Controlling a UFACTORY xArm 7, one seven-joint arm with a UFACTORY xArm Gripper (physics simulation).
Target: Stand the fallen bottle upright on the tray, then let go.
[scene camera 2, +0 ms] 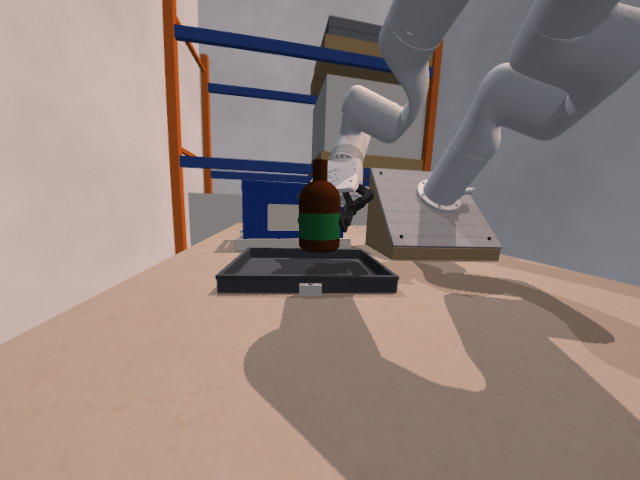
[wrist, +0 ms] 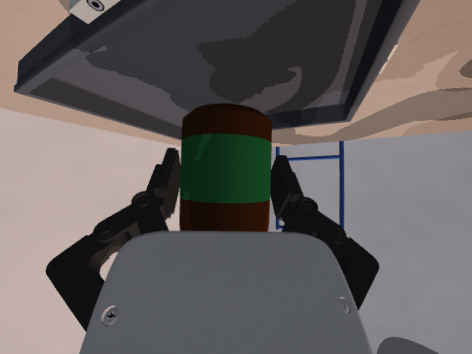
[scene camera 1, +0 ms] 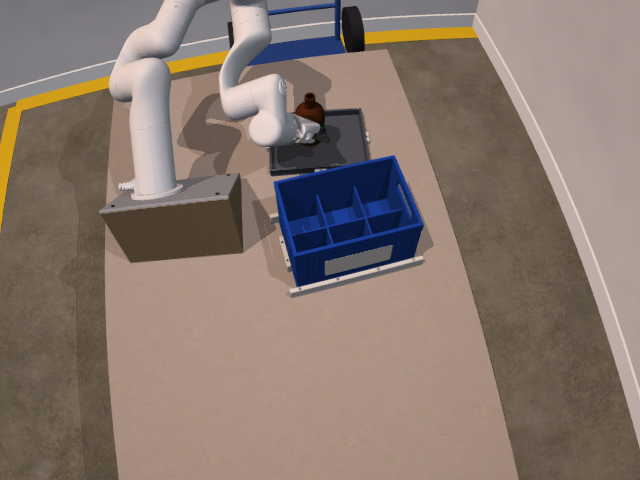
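Where they show: gripper, fingertip midpoint: (scene camera 2: 321, 227) (wrist: 227, 165); arm's base at its link origin: (scene camera 2: 437, 196) (scene camera 1: 157, 193).
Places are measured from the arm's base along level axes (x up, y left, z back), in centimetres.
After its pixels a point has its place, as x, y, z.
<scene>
The brown bottle with a green label (scene camera 1: 309, 109) @(0.6, 15.9, -38.0) (scene camera 2: 319, 227) @(-7.3, 20.9, -38.9) (wrist: 225, 120) @(-10.2, 14.2, -36.1) is upright, neck up. Its base hangs a little above the dark tray (scene camera 1: 351, 149) @(-15.3, 13.7, -48.2) (scene camera 2: 258, 285) @(-14.7, 26.5, -48.2) (wrist: 150, 50) @(-15.3, 11.9, -40.8), inside the tray's outline as seen from scene camera 1. My gripper (scene camera 1: 316, 130) @(-7.7, 16.8, -37.7) (scene camera 2: 320, 222) @(-7.7, 16.8, -37.7) (wrist: 227, 165) @(-7.7, 16.8, -37.7) is shut on the bottle, with one black finger on each side of the label. The gripper reaches in nearly level from the side. In the scene camera 2 view, the bottle hides most of one finger. In the wrist view, the palm hides the neck.
A blue divided crate (scene camera 1: 310, 268) @(-5.5, -22.3, -30.8) (scene camera 2: 253, 206) @(-4.7, -2.5, -51.1) stands close beside the tray, with pale strips (scene camera 1: 356, 276) @(-12.9, -22.7, -40.8) along its base. The arm's pedestal (scene camera 1: 175, 232) @(-3.4, -8.9, -3.1) (scene camera 2: 434, 253) @(-14.2, 11.0, -8.2) stands to one side. A blue cart (scene camera 1: 305, 49) is beyond the table. An orange-posted rack (scene camera 2: 173, 129) stands behind.
</scene>
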